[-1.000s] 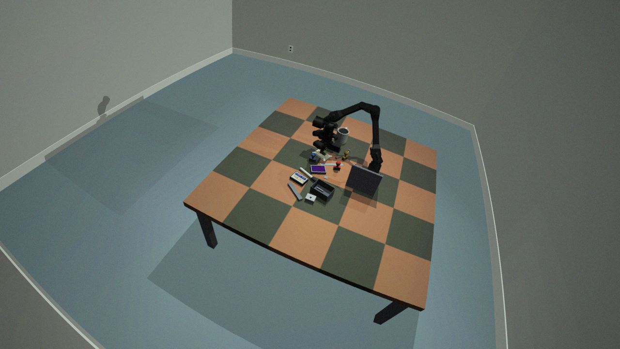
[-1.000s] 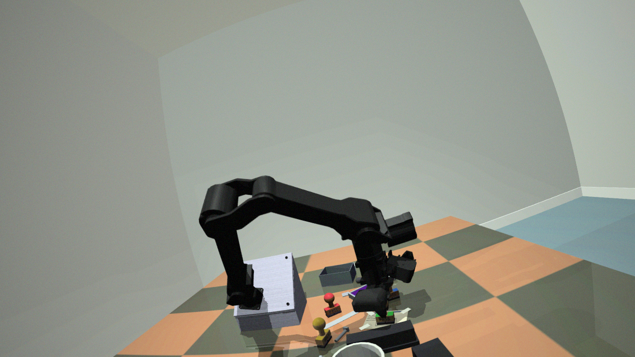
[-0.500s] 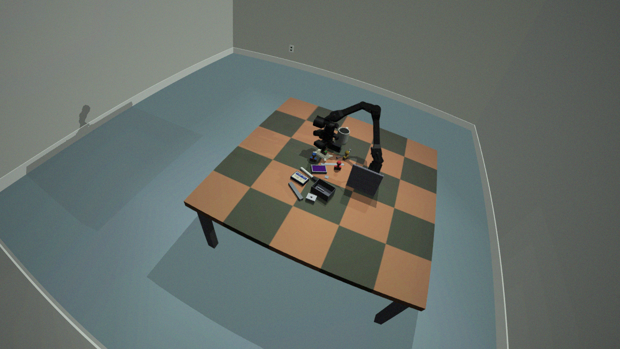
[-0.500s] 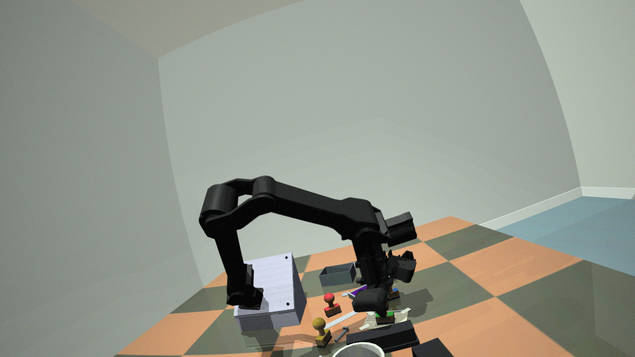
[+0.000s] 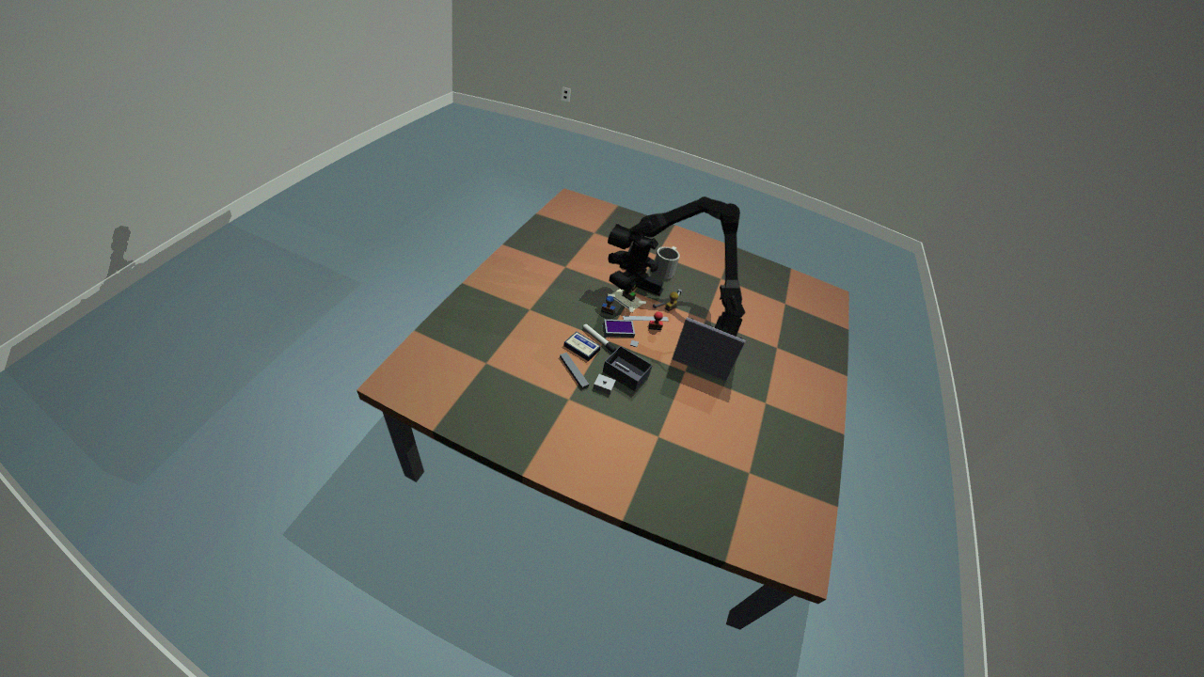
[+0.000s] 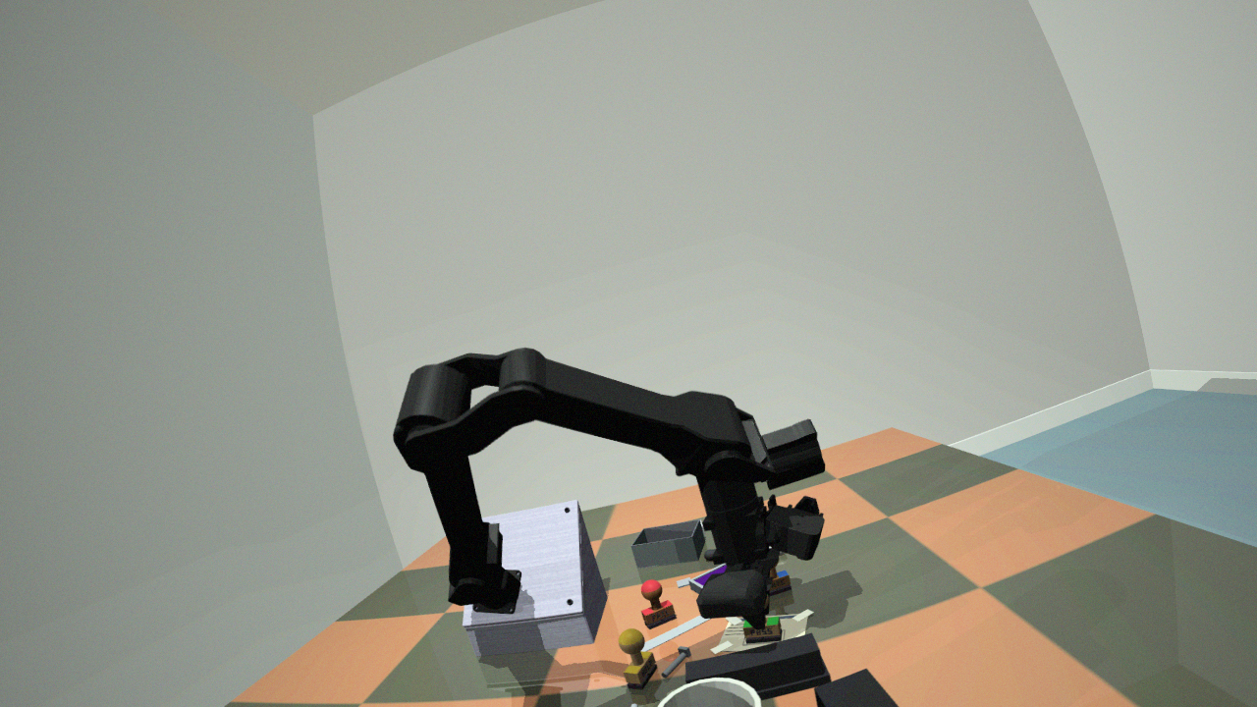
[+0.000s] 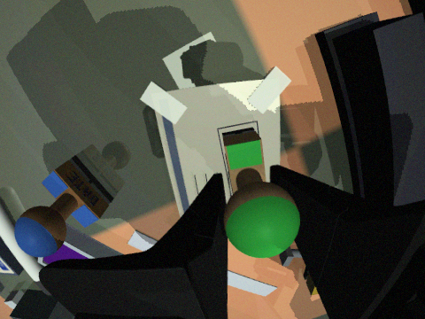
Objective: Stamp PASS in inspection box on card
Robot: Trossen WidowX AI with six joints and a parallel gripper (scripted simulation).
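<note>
Now: the green-knobbed stamp right at my gripper tip. The rest, counted from my gripper tip: yellow stamp: 140 mm behind, 50 mm to the right; then blue-knobbed stamp: 110 mm to the left, 20 mm ahead; then pale card: 30 mm below, 10 mm to the left.
</note>
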